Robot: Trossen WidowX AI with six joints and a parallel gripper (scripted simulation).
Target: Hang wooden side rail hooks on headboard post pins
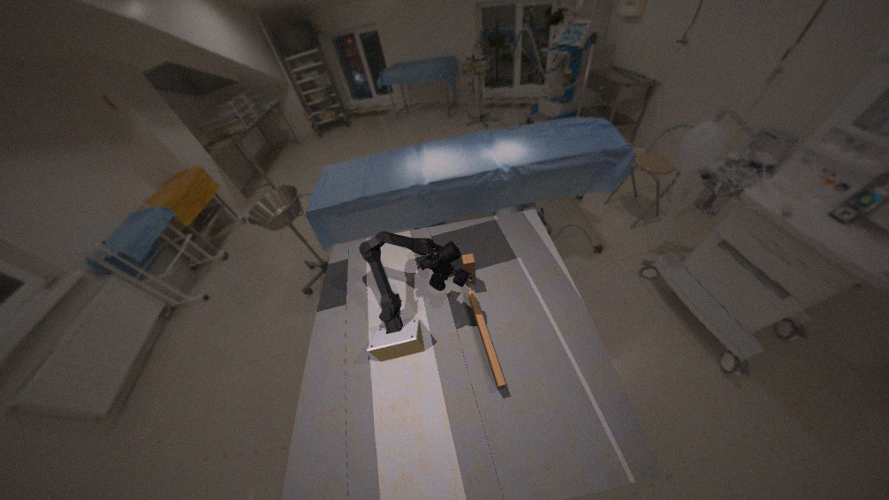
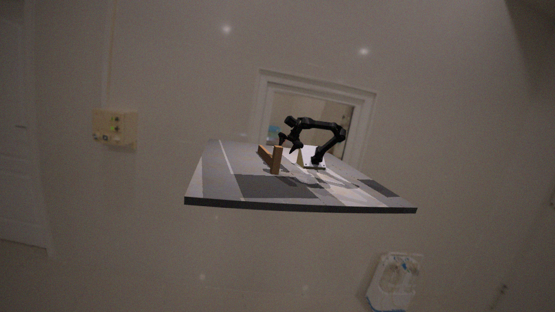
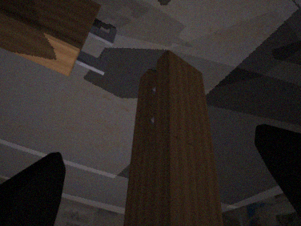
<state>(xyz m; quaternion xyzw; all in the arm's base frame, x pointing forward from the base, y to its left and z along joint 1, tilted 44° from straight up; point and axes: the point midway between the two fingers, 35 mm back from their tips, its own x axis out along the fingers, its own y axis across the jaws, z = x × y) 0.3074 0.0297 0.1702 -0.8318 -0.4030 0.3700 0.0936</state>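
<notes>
Right now the headboard post is 60 mm below my gripper tip, 60 mm ahead of it and 50 mm to the left of it.
</notes>
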